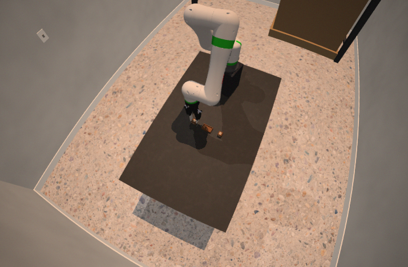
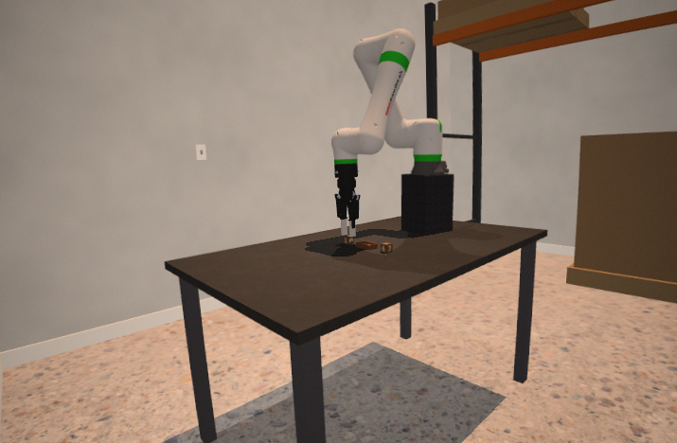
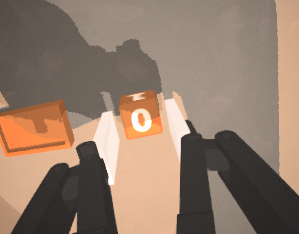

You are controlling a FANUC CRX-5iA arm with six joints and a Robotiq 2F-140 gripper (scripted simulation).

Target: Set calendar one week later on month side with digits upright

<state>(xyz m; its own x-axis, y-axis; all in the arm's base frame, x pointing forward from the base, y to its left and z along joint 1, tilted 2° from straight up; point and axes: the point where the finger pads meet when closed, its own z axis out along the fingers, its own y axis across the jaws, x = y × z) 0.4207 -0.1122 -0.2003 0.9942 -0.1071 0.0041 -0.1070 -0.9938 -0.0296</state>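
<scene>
The brown tray is 1 cm ahead of my hand, 11 cm to the left of it and 5 cm below it.
</scene>
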